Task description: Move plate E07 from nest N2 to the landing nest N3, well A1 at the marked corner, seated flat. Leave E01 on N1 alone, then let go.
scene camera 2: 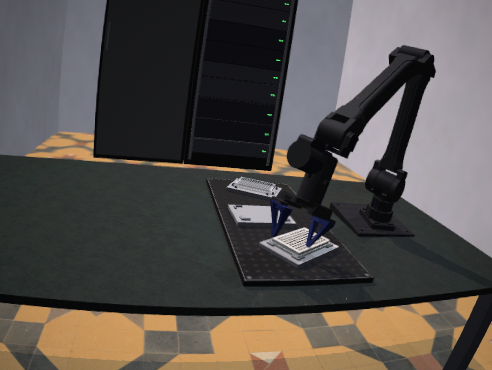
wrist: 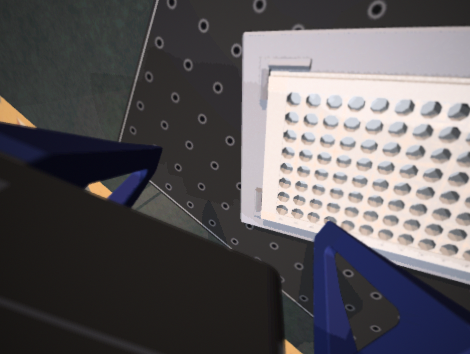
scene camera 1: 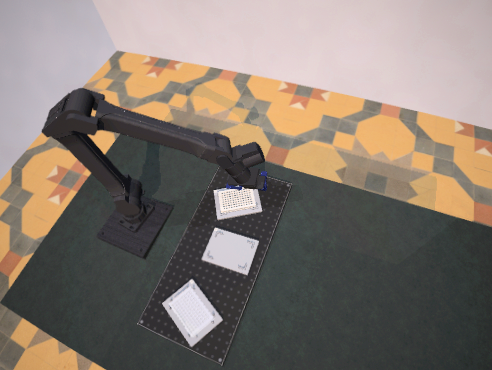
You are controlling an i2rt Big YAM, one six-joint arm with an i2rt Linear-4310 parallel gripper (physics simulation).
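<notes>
A cream well plate sits on a light grey nest at one end of the board, within the corner brackets visible in the wrist view. Its label and well A1 are not legible. The middle nest is empty. A white plate sits on the nest at the other end. My gripper is open, holds nothing, and stands by the cream plate's edge, one blue fingertip overlapping that edge in the wrist view.
The nests stand on a black perforated board on a dark green table. The arm's base plate is bolted beside the board. Dark cabinets stand behind the table.
</notes>
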